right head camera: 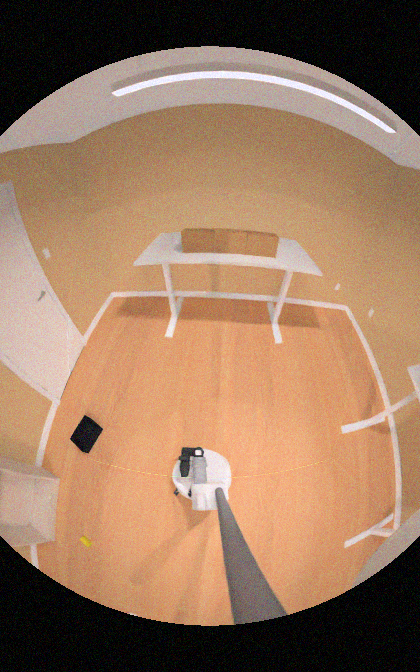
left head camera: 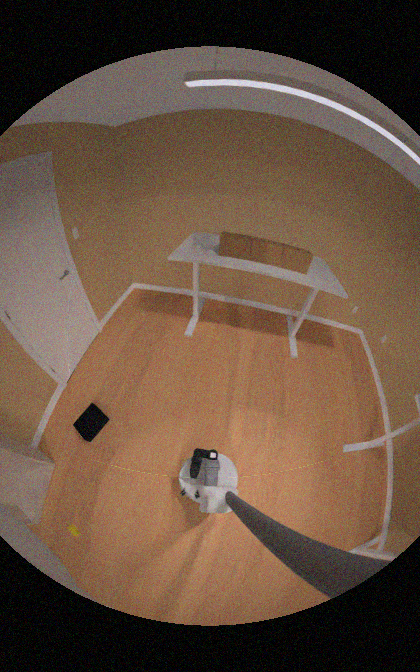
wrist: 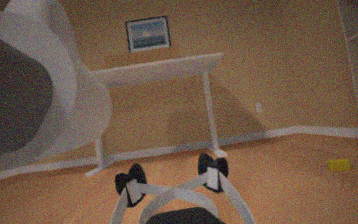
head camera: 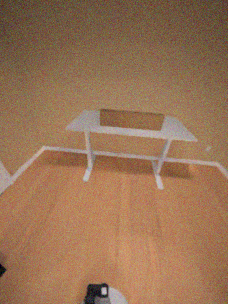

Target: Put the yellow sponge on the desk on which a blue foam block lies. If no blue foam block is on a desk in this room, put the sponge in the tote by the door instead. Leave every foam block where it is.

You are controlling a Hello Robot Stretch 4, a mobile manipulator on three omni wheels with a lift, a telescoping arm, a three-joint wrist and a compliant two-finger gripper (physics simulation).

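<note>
The yellow sponge (left head camera: 74, 530) (right head camera: 86, 541) (wrist: 340, 165) lies on the floor. The black tote (left head camera: 91, 422) (right head camera: 86, 434) stands on the floor at the left, near the door. A white desk (head camera: 77, 124) (left head camera: 185, 252) (right head camera: 155, 252) stands at the far wall. No blue foam block can be made out on it; a brown panel hides part of its top. Another white desk (wrist: 155, 70) is seen from low down in the wrist view, so its top is hidden. My gripper (wrist: 171, 171) is open, its fingertips apart with no object between them, away from the sponge.
The brown panel (head camera: 131, 120) (left head camera: 265, 250) (right head camera: 230, 242) stands on the far desk. The white door (left head camera: 40, 280) (right head camera: 30, 310) is at the left. A pale box-like unit (left head camera: 20, 480) (right head camera: 30, 505) stands at the lower left. White desk legs (left head camera: 365, 445) (right head camera: 365, 424) stand at the right.
</note>
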